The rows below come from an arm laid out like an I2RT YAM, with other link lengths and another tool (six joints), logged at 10 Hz.
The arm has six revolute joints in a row. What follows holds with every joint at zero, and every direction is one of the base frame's.
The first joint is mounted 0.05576 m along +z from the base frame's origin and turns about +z.
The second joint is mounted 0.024 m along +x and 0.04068 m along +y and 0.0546 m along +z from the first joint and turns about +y.
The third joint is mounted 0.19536 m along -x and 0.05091 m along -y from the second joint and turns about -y.
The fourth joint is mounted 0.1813 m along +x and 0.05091 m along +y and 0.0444 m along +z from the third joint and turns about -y.
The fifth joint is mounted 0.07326 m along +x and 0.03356 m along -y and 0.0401 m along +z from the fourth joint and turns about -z.
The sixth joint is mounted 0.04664 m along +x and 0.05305 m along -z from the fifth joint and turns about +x.
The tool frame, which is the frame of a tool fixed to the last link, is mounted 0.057 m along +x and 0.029 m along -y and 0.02 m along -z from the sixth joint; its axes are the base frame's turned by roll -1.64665, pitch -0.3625 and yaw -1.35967 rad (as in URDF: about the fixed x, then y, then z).
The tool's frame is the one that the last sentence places.
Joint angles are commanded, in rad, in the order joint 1, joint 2, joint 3, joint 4, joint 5, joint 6. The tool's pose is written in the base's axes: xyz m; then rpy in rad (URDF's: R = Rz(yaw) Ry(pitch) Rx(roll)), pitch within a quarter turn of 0, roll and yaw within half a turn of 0. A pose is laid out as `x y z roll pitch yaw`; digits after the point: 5 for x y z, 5 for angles.
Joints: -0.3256, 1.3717, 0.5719, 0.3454, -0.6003, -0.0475
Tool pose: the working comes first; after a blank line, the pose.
Where each joint sits with the arm in this pose, in the base's axes (m; each line is computed from the numbers above, not from the rounded line before):
joint 1: 0.0000 0.0000 0.0558
joint 2: 0.0358 0.0309 0.1104
joint 3: -0.0171 -0.0050 0.3019
joint 4: 0.1490 -0.0074 0.2028
joint 5: 0.2173 -0.0659 0.2066
joint 6: 0.2365 -0.0445 0.1421
the tool: 0.2855 -0.0532 0.0973

0.28555 -0.05315 0.09731 -1.96376 -0.06410 -1.00750
